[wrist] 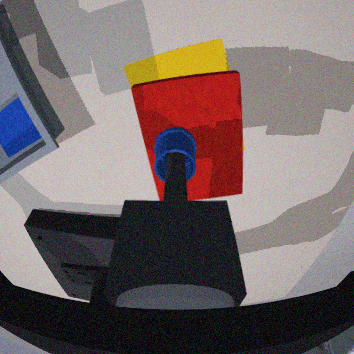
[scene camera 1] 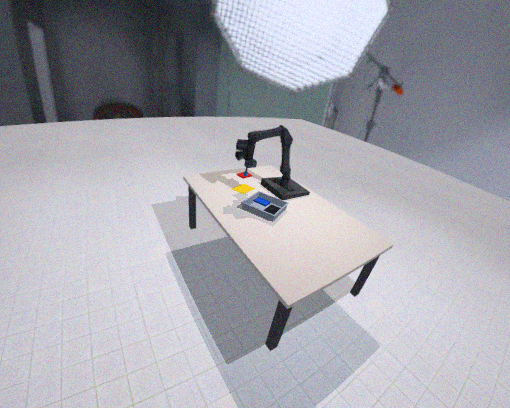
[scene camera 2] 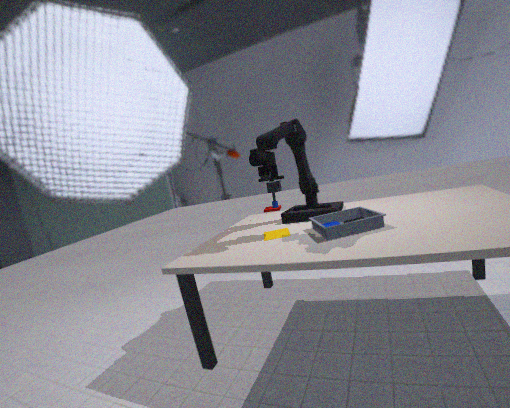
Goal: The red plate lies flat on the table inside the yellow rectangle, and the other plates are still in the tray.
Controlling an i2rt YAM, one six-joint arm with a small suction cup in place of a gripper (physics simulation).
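Observation:
The red plate hangs level from my blue suction cup, raised above the table. My suction gripper is shut on it. The yellow rectangle lies on the table; in the wrist view the plate covers most of it, and a yellow strip shows past the plate's far edge. A blue plate and a black plate lie in the grey tray. The black plate is mostly hidden in scene camera 2.
The arm's black base stands on the table, behind the rectangle and tray. The tray's raised walls stand beside the rectangle. Shadows of the arm fall across the table top.

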